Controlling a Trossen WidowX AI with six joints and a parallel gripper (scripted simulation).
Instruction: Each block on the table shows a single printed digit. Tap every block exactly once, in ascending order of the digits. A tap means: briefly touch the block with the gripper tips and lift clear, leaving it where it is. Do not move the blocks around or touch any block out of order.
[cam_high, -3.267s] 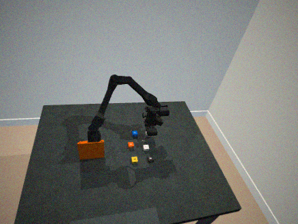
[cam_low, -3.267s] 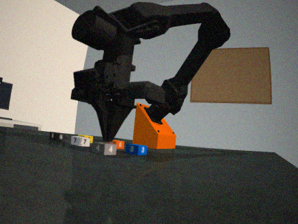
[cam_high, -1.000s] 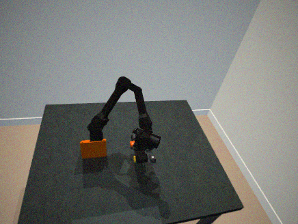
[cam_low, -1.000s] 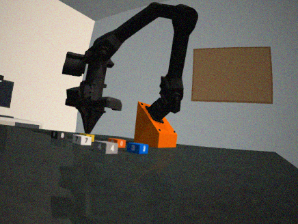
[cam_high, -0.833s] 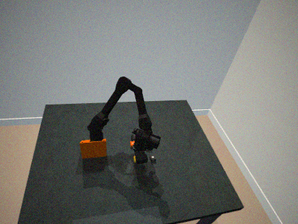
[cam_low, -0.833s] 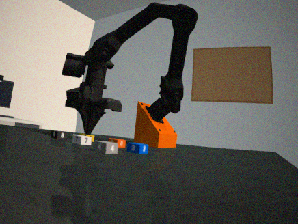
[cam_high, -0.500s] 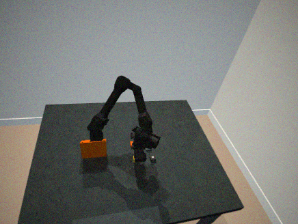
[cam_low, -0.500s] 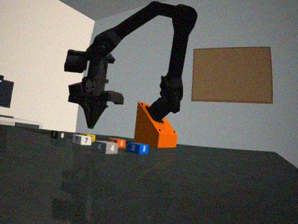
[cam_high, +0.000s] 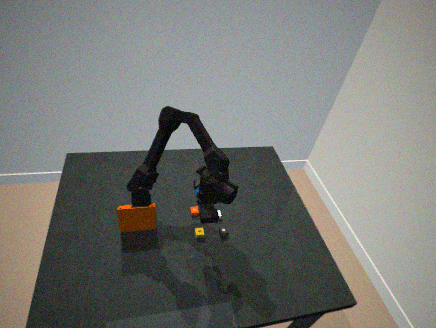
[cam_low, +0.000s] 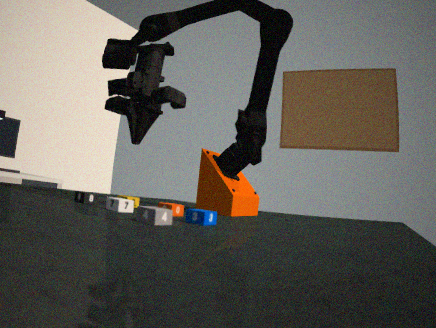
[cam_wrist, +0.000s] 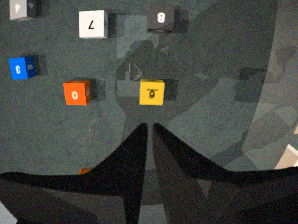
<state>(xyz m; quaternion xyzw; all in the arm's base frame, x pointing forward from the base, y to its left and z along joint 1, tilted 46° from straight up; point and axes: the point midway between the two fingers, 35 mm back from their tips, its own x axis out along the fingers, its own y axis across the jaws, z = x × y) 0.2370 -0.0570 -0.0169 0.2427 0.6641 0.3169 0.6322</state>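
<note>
The white block lies 110 mm below my gripper tip, 80 mm to the left of it and 80 mm ahead of it. Round my gripper tip: black block (110 mm below, 100 mm ahead, 10 mm to the right); then yellow block (110 mm below, 10 mm to the right); then orange block (110 mm below, 100 mm to the left, 20 mm behind).
</note>
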